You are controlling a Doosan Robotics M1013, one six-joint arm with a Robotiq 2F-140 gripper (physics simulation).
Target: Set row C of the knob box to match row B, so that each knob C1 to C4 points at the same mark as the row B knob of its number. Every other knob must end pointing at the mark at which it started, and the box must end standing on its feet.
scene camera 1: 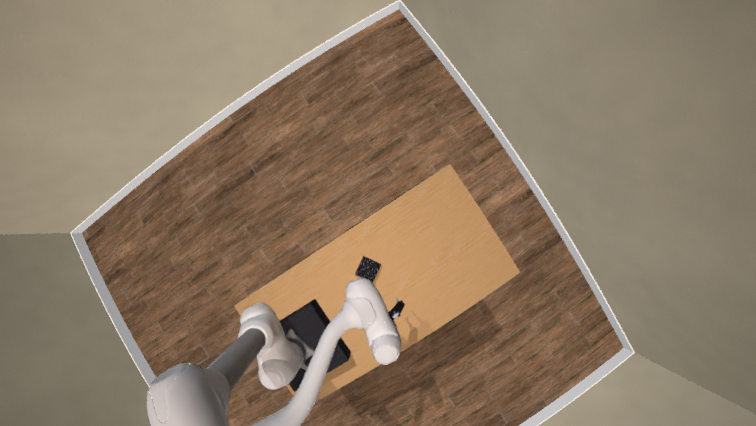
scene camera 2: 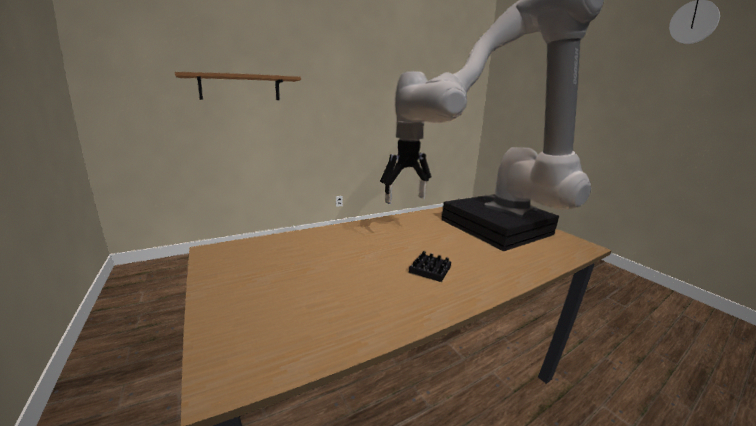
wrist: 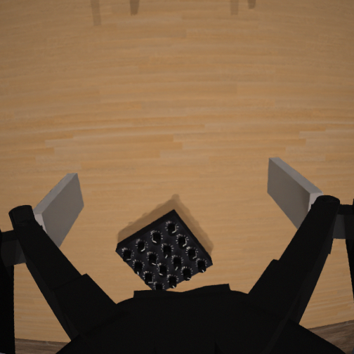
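Observation:
The black knob box stands upright on the table, its knobs facing up. In the wrist view it lies turned at a slant, low and left of the middle, with several rows of black knobs and pale marks around them. Row letters and the marks that the knobs point at are too small to read. My gripper is open and empty, high above the table and apart from the box. In scene camera 1 the arm hides part of the gripper.
The wooden table bears the box. The arm's black base platform stands at one end of the table. A wall shelf hangs on the far wall.

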